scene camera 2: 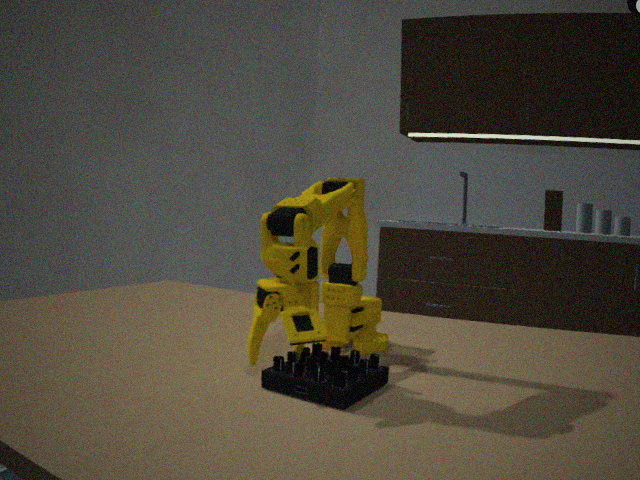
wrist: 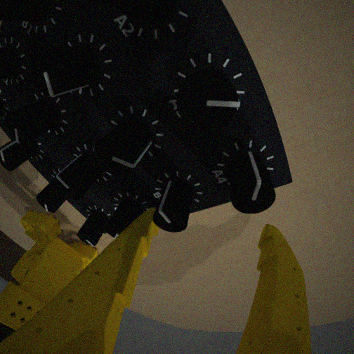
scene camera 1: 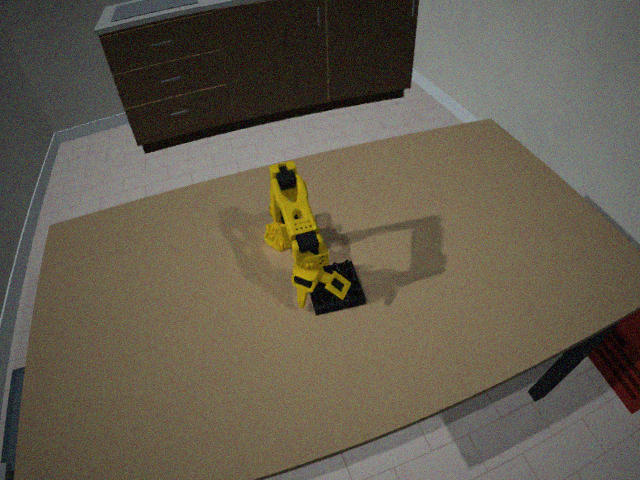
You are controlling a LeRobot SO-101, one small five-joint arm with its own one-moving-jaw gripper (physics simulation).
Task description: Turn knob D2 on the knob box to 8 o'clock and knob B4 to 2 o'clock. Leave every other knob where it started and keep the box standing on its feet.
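Seen in the pictures: hand, its tool point: [scene camera 2: 293,357] [scene camera 1: 312,287]; arm's base, origin of its link: [scene camera 2: 347,348] [scene camera 1: 289,241].
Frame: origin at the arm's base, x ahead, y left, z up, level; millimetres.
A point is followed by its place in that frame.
The black knob box [scene camera 1: 338,305] @[z 21, x 228, y 39 mm] [scene camera 2: 305,390] @[z 13, x 230, y 51 mm] [wrist: 192,150] stands flat on its base, with several black knobs on top. Knob B4 [wrist: 173,217] is at the lower edge of the box in the wrist view, with a bent white pointer line along its top and side. I cannot tell which knob is D2 or read its pointer. My gripper [scene camera 1: 310,298] @[z 27, x 171, y 2 mm] [scene camera 2: 275,356] @[z 27, x 171, y 2 mm] [wrist: 210,220] is open and empty over the box's edge. In the wrist view the left jaw tip shows close beside B4, and the right jaw tip shows below knob A4; contact cannot be told.
Knob A4 [wrist: 254,192] stands beside B4, and knob A3 [wrist: 210,102] is above it in the wrist view. The box stands on a brown table [scene camera 1: 206,361] @[z 0, x 252, y -248 mm] [scene camera 2: 180,413] @[z 0, x 338, y -31 mm] in front of the arm's base. A dark cabinet [scene camera 1: 258,67] stands behind the table.
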